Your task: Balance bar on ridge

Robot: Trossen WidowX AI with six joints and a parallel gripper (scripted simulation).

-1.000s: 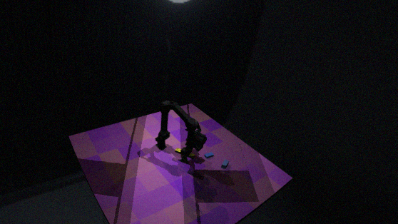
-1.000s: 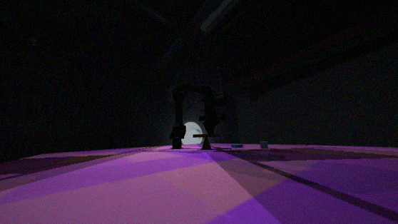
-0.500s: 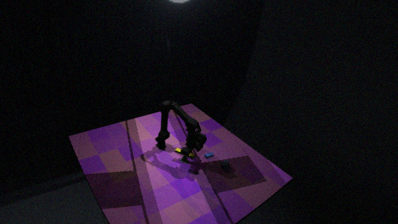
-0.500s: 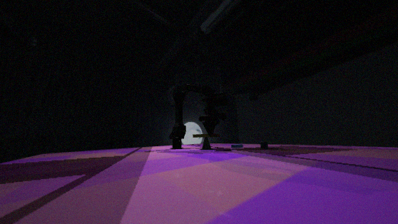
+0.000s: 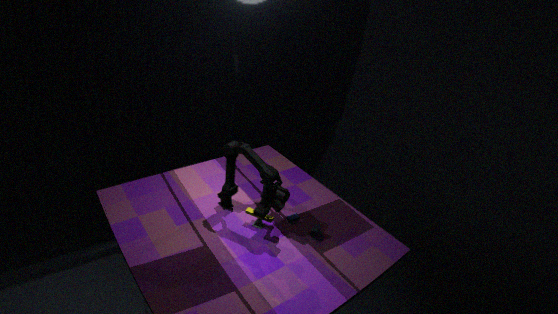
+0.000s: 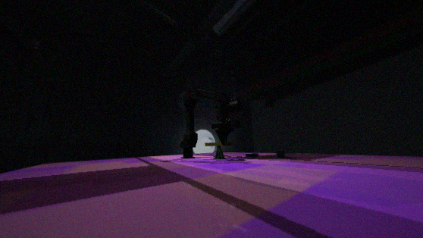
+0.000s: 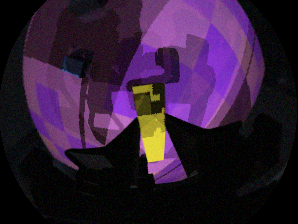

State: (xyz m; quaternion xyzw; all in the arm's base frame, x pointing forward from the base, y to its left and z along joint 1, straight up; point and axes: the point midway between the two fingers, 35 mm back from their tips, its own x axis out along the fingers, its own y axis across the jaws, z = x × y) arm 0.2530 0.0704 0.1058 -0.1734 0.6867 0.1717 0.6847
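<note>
The yellow bar lies 2 cm behind my gripper tip and 1 cm to the right of it. From my gripper tip the other things lie so: ridge 4 cm below, 2 cm behind, 1 cm to the right.
</note>
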